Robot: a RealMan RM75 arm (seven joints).
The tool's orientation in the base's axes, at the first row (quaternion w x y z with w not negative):
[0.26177 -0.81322 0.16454 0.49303]
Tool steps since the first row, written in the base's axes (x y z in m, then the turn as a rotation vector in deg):
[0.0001 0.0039 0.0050 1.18 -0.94 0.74]
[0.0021 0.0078 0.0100 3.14 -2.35 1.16]
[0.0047 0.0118 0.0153 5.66 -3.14 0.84]
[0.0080 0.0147 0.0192 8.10 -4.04 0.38]
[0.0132 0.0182 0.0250 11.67 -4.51 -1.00]
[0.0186 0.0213 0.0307 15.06 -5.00 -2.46]
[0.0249 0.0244 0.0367 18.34 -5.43 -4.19]
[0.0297 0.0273 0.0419 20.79 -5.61 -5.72]
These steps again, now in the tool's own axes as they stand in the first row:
[-0.0044 -0.0045 0.0003 -0.11 -0.06 -1.68]
[-0.0080 -0.0100 -0.0007 0.44 -0.06 -4.07]
[-0.0115 -0.0160 -0.0022 1.89 -0.66 -6.21]
[-0.0135 -0.0212 -0.0043 3.42 -1.09 -8.32]
[-0.0163 -0.0282 -0.0082 6.30 -2.22 -10.63]
[-0.0189 -0.0351 -0.0124 9.16 -3.23 -12.79]
[-0.0214 -0.0425 -0.0173 12.20 -4.15 -14.74]
[-0.0238 -0.0487 -0.0210 14.69 -4.89 -16.02]

